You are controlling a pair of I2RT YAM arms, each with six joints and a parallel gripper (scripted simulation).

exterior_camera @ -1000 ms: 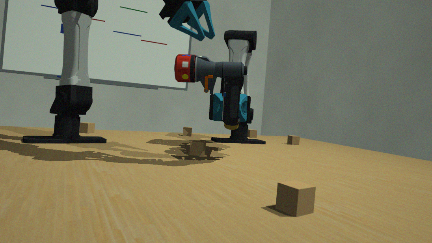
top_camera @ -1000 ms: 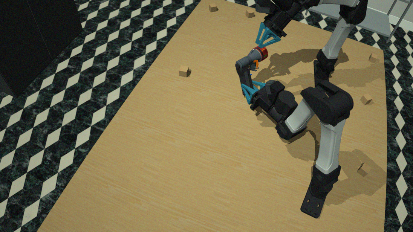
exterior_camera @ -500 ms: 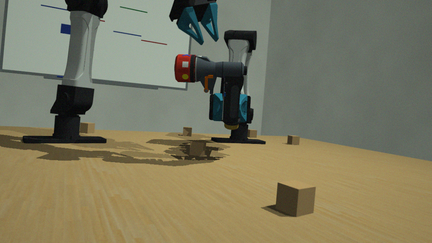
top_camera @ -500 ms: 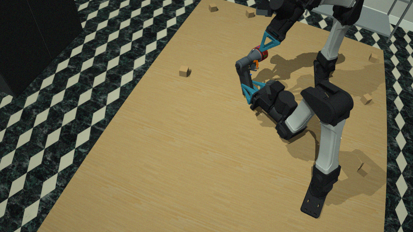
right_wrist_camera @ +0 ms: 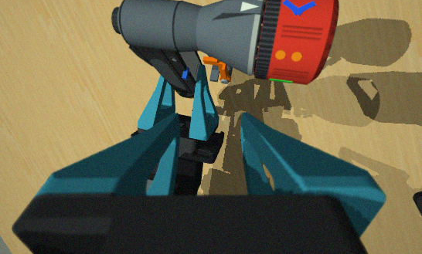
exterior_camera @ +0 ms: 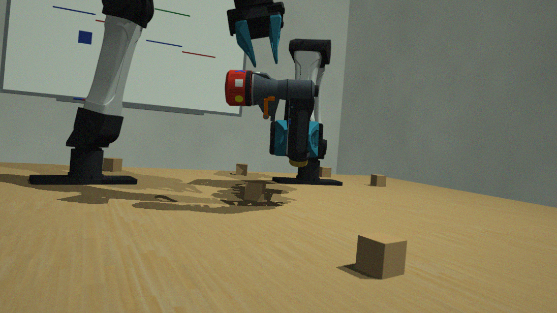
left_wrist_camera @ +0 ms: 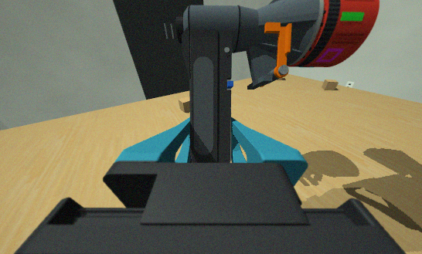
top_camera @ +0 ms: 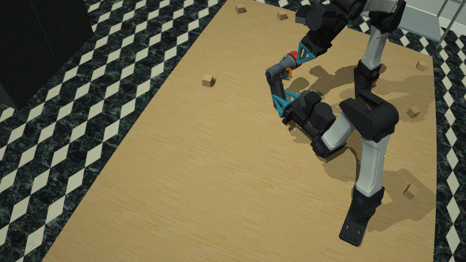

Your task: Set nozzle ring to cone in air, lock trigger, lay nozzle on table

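Observation:
The red spray ring lies 60 mm to the right of my right hand, 60 mm below it and 20 mm ahead of it.
My left hand is 2 cm past the red spray ring, 11 cm to the left of it and 7 cm below it.

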